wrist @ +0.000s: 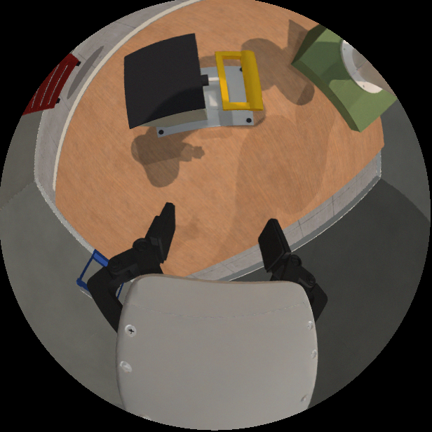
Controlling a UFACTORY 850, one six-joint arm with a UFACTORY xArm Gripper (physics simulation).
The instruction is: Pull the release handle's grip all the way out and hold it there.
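Observation:
The release handle's yellow grip (253, 81) is a rectangular frame with a thick outer bar, at the upper middle of the wrist view. A short rod joins it to a box with a black top (164, 81) on its left. Both are over a light grey base plate (236, 118) with dark bolts. My gripper (221, 222) is open and empty, its two black fingers wide apart. It is apart from the grip, which shows farther up in the view. The far end of the rod is hidden by the box.
A green block (332, 82) with a round white robot base (356, 70) is at the upper right of the wooden table (210, 195). A red slatted thing (51, 87) is beyond the table's left edge. A blue frame (100, 258) shows at the lower left, partly behind my gripper.

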